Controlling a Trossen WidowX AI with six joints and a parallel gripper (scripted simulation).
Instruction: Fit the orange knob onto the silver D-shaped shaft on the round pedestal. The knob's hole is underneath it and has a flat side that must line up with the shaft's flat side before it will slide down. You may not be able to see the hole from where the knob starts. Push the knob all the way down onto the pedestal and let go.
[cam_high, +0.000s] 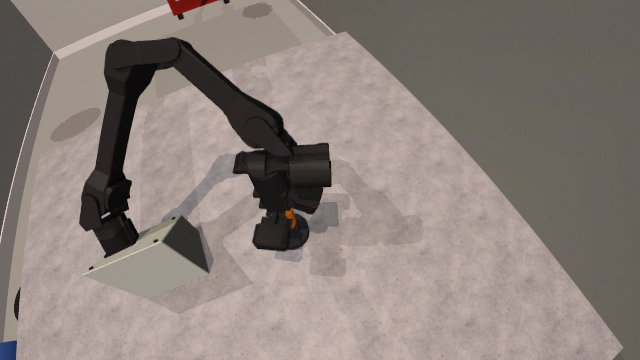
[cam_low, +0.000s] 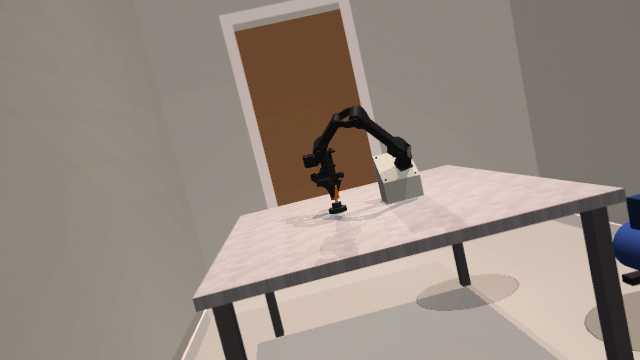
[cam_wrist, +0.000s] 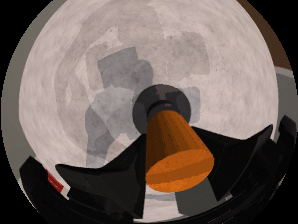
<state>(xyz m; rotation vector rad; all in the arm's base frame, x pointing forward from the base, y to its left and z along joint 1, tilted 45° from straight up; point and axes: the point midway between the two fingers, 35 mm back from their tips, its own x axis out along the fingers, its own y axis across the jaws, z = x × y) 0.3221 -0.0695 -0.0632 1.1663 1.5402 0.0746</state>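
Now: gripper tip 30 mm below the orange knob. Round my gripper tip: black round pedestal (40 mm below).
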